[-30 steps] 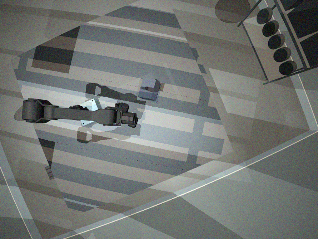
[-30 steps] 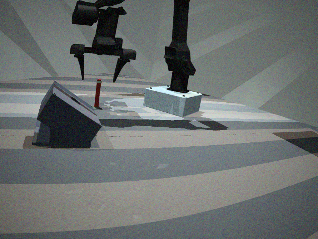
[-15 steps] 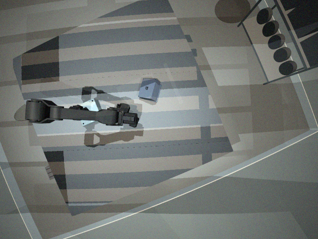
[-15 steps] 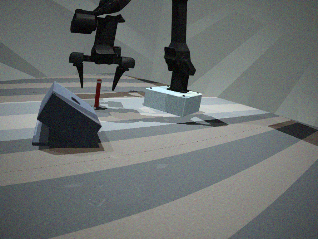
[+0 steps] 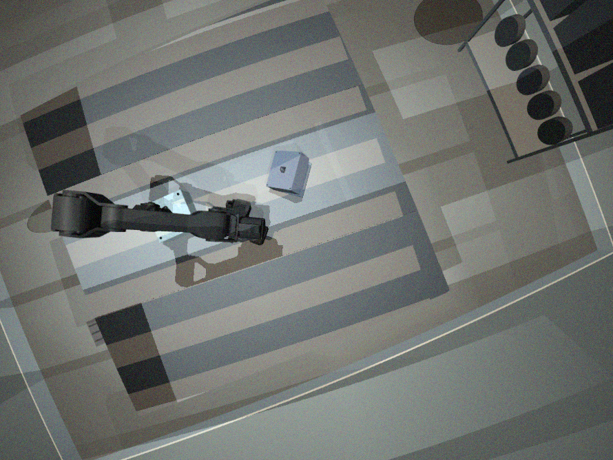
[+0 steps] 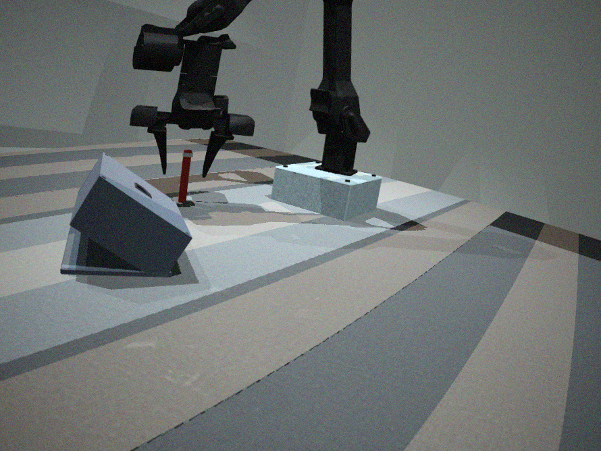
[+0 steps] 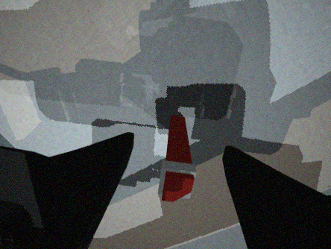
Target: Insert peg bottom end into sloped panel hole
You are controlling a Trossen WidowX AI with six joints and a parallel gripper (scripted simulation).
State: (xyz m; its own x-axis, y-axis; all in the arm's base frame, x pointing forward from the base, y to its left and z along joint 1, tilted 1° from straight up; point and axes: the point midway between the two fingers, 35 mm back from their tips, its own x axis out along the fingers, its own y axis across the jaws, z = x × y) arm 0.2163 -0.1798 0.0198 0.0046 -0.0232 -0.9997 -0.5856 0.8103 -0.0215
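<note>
The sloped panel lies 230 mm ahead of my gripper tip and 70 mm to the left of it. Round my gripper tip: red peg (20 mm above).
</note>
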